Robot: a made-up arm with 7 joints.
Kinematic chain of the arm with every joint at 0, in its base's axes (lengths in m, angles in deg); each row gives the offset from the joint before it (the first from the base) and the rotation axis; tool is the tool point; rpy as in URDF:
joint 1: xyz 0 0 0.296 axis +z
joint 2: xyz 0 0 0 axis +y
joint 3: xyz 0 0 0.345 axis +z
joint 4: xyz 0.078 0 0 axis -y
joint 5: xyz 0.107 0 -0.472 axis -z
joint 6: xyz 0 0 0 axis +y
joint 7: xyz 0.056 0 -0.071 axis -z
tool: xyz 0 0 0 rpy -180 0 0
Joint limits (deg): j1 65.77..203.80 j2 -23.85..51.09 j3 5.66..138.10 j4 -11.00..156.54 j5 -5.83..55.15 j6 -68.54..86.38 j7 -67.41..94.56
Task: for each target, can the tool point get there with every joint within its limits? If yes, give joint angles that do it. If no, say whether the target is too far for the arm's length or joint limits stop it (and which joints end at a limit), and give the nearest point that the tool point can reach.
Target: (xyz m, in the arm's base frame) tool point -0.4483 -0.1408 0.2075
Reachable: yes | joints 109.51 40.07 83.09 27.59 12.57 -3.19 -0.87
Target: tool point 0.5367 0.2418 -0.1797
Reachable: no: joint limits stop it (at a limit: joint 1, joint 2, joint 3, joint 5) | nearest point 0.1832 0.3598 -0.0637 | short by 0.390 m
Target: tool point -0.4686 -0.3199 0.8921
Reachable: yes | joints 131.09 31.03 113.96 97.69 1.21 25.85 -45.41
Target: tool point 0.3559 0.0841 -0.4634
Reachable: no: joint limits stop it (at a limit: joint 1, joint 2, joint 3, joint 5) | nearest point 0.1058 0.2242 -0.1024 | short by 0.461 m
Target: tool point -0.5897 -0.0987 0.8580
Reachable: yes | joints 154.15 -1.64 35.12 95.16 8.11 6.58 66.43
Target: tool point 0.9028 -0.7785 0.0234
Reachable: no: too far | nearest point 0.5180 -0.4466 0.3187 | short by 0.588 m
